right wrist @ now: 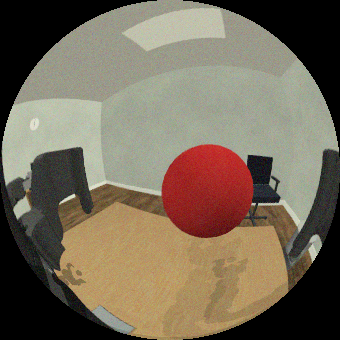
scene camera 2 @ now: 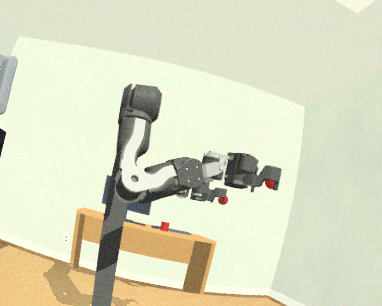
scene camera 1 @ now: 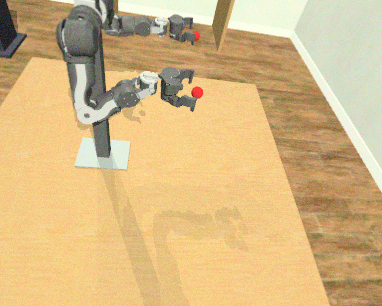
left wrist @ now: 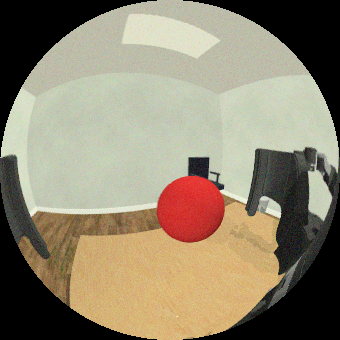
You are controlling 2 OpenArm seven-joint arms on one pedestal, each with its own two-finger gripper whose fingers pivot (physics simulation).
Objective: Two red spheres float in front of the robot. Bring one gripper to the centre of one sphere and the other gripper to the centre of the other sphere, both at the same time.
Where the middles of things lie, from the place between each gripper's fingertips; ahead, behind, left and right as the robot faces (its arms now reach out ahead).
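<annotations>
Pale base plate point(scene camera 1: 87, 157): a good way to the left of my right hand, far behind it and far below it.
My left gripper: far past the pale base plate, far to the left of it and far above it.
</annotations>
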